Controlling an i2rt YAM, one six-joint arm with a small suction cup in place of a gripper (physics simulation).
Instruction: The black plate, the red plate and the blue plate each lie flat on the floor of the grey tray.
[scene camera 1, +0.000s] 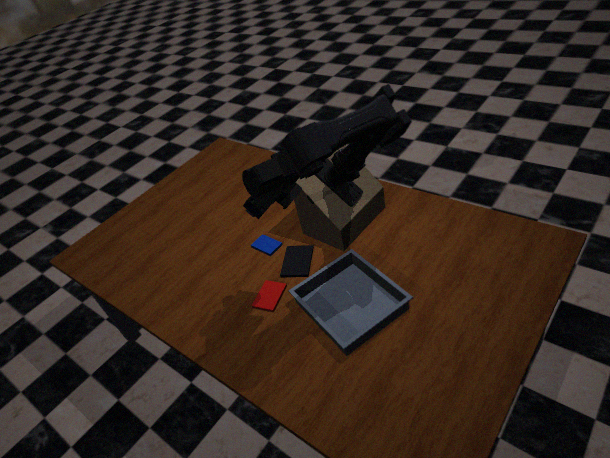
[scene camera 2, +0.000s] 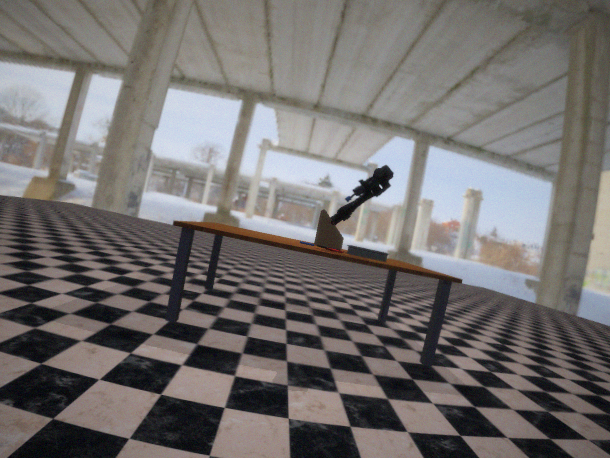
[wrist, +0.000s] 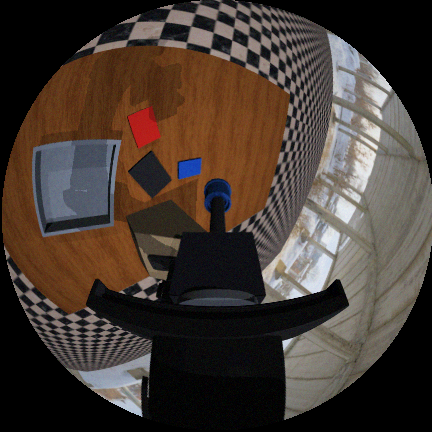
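Note:
Scene camera 1 shows a black plate (scene camera 1: 297, 261) and a grey tray (scene camera 1: 349, 299). In the wrist view are the suction cup (wrist: 216, 185), which holds nothing, a red plate (wrist: 142, 123), the black plate (wrist: 148, 172) and the grey tray (wrist: 73, 181). The black plate, the red plate and the grey tray rest on the table.

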